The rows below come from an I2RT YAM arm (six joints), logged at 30 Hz.
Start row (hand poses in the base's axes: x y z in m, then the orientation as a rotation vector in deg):
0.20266 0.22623 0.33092 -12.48 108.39 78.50
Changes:
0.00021 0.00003 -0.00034 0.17 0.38 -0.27
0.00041 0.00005 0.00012 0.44 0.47 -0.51
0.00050 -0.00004 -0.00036 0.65 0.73 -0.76
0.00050 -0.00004 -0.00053 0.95 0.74 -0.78
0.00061 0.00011 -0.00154 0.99 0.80 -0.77
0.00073 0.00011 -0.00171 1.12 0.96 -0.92
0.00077 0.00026 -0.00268 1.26 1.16 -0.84
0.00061 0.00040 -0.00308 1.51 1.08 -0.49
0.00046 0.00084 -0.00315 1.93 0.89 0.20
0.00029 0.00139 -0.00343 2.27 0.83 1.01
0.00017 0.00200 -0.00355 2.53 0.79 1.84
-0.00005 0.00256 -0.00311 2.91 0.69 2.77
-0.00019 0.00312 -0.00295 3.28 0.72 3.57
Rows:
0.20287 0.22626 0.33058 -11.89 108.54 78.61
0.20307 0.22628 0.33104 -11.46 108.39 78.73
0.20316 0.22619 0.33056 -10.94 108.42 78.84
0.20316 0.22619 0.33039 -10.77 108.20 79.11
0.20327 0.22634 0.32938 -10.72 108.22 79.17
0.20339 0.22634 0.32921 -10.40 108.24 79.24
0.20343 0.22649 0.32824 -10.28 108.31 79.49
0.20327 0.22663 0.32784 -10.55 108.11 79.93
0.20312 0.22707 0.32777 -11.13 107.74 80.71
0.20295 0.22762 0.32749 -11.79 107.54 81.54
0.20283 0.22823 0.32737 -12.50 107.41 82.32
0.20261 0.22879 0.32781 -13.28 107.15 83.25
0.20247 0.22935 0.32797 -13.86 106.98 84.13

